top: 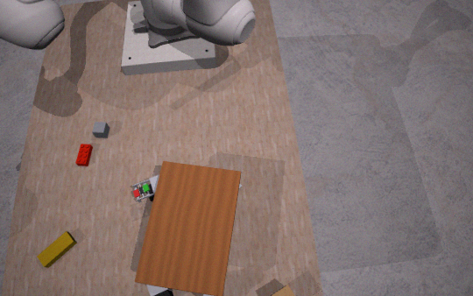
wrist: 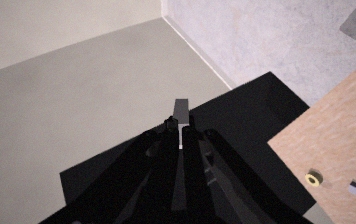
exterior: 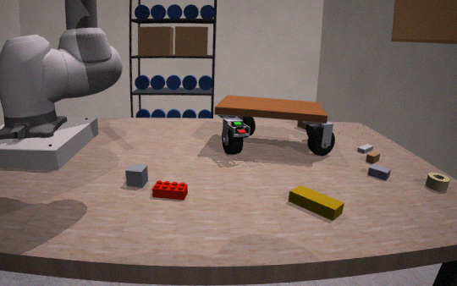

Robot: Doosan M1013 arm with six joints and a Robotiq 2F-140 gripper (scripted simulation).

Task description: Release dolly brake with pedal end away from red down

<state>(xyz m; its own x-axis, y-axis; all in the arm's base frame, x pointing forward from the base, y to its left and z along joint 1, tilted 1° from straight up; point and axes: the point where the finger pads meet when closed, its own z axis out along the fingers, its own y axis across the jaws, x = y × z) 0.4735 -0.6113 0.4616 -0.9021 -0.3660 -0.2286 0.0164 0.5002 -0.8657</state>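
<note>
The brake pedal is 12 cm ahead of my hand, 44 cm to the left of it and 43 cm below it. From my hand the other things lie so: grey cube: 14 cm behind, 33 cm to the left, 49 cm below; then yellow block: 20 cm ahead, 17 cm to the left, 50 cm below; then red studded brick: 7 cm behind, 27 cm to the left, 49 cm below.
</note>
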